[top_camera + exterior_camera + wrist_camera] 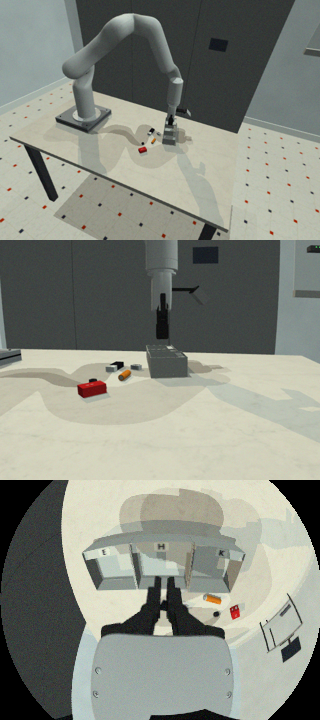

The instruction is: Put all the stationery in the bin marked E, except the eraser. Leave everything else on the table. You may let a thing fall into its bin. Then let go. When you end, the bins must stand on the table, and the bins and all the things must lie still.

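My gripper is now 7 cm above the bin block. From my hand the other things lie so: black-and-white block 10 cm behind, 9 cm to the right, 9 cm below; then grey block 9 cm below, 6 cm to the right, 5 cm behind; then orange cylinder 15 cm to the right, 9 cm below, 4 cm behind.
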